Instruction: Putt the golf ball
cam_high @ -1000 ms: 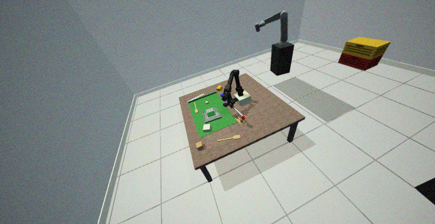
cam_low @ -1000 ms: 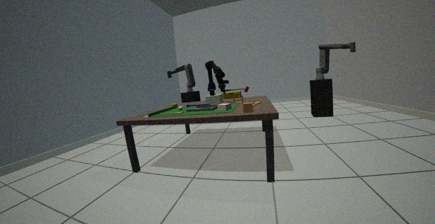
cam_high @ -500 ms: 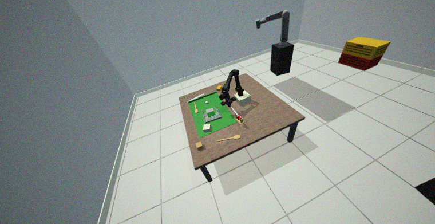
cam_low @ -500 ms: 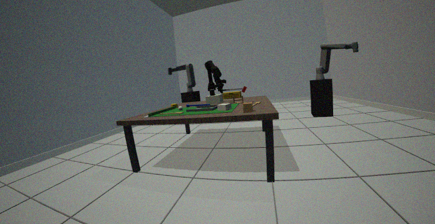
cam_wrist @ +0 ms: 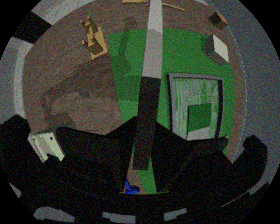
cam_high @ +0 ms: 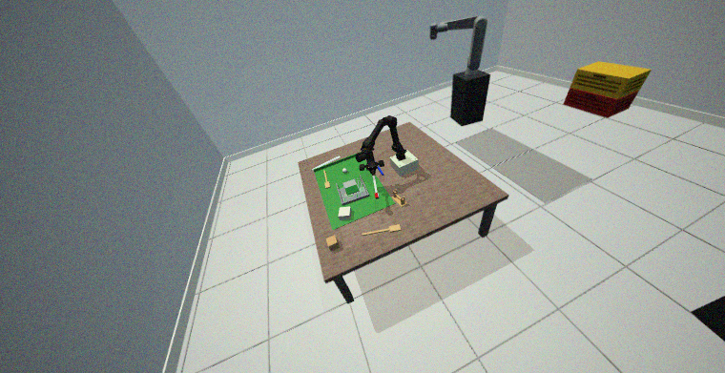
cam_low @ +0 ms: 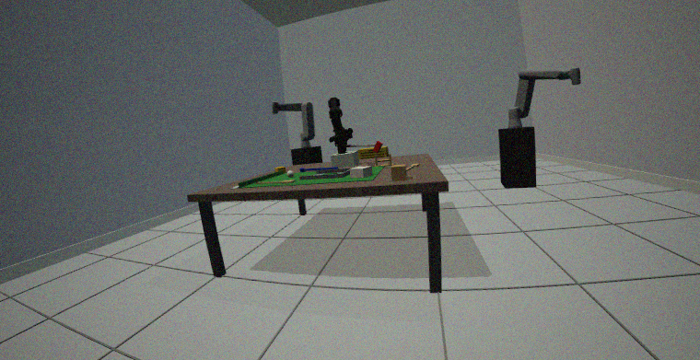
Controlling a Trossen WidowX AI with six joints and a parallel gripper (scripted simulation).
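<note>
Right now my gripper tip is 60 mm past the blue putter, 260 mm to the left of it and 110 mm above it. The rest, counted from my gripper tip: red putter 10 mm ahead, 110 mm to the left, 20 mm above; then white golf ball 220 mm ahead, 280 mm to the right, 100 mm below; then white block 280 mm ahead, 210 mm to the left, 100 mm below.
</note>
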